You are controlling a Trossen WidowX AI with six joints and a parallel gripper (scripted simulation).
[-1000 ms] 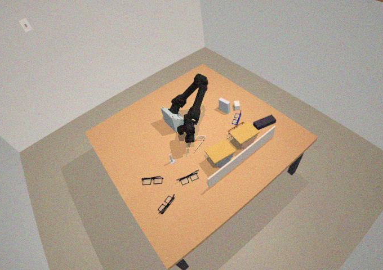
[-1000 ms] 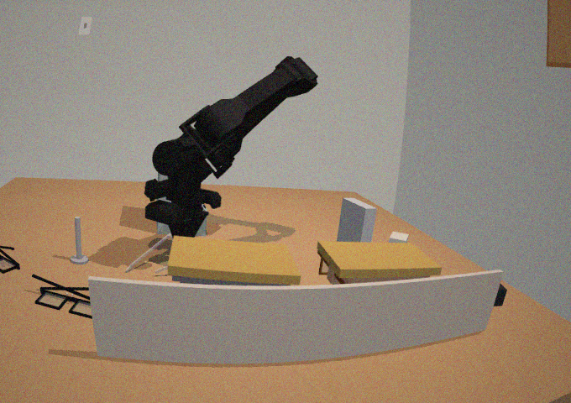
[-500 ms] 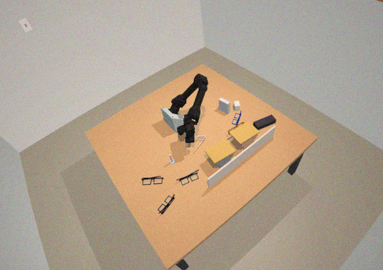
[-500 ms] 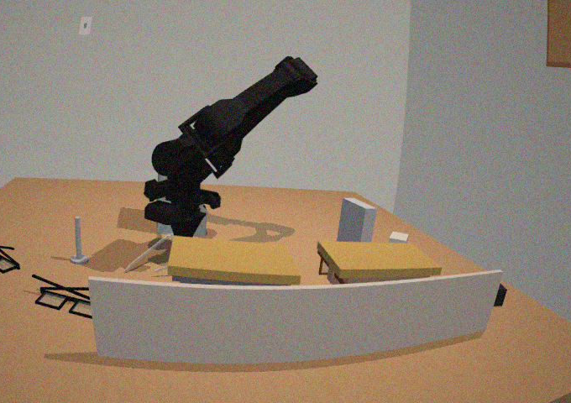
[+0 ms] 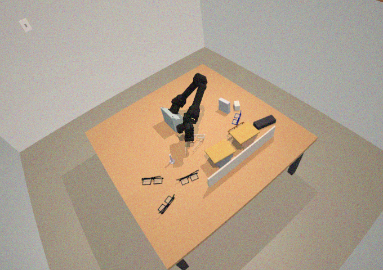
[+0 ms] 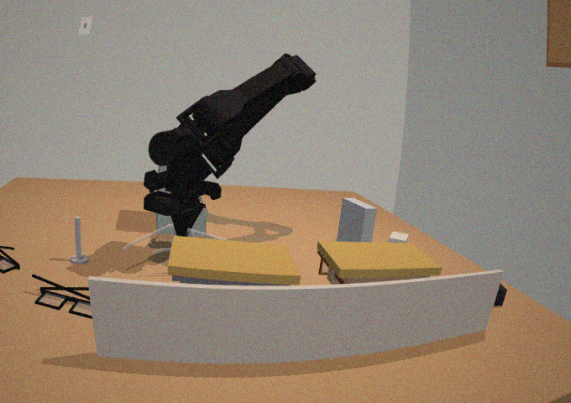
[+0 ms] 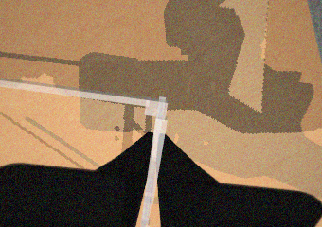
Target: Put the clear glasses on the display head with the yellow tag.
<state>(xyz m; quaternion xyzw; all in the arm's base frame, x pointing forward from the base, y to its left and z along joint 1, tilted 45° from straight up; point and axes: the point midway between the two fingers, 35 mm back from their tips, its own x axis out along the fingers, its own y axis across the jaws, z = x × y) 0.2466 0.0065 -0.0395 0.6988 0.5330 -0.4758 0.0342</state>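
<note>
Now: gripper tip 6 cm short of the grey peg, 22 cm to the left of it and 1 cm above it. The rest, counted from my gripper tip: curved white panel 38 cm ahead, 15 cm to the left, 2 cm above; then small white block 1 cm behind, 47 cm to the left, 1 cm below; then grey block 5 cm behind, 37 cm to the left, 2 cm above.
</note>
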